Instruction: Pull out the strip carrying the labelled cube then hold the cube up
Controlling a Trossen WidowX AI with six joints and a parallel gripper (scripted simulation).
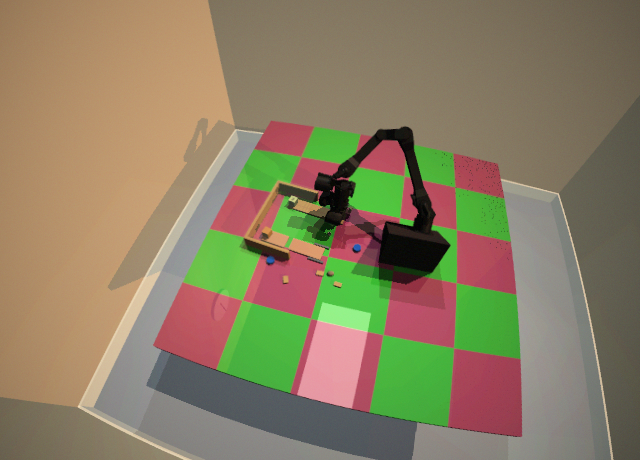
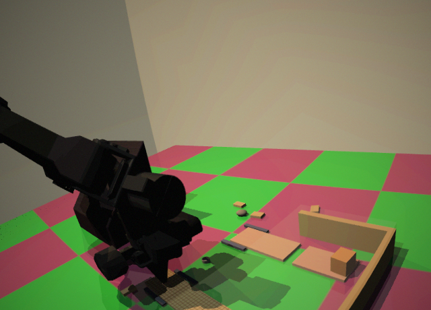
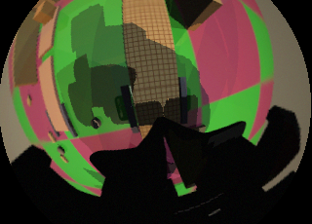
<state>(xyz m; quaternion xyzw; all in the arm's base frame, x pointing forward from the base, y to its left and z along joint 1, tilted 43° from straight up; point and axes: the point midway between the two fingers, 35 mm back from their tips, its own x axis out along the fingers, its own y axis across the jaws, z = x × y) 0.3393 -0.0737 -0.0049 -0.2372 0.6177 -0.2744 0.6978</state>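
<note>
Right now the tan strip is 100 mm ahead of my gripper tip and 10 mm to the right of it. Round my gripper tip: grey pebble 260 mm to the left, 40 mm behind.
</note>
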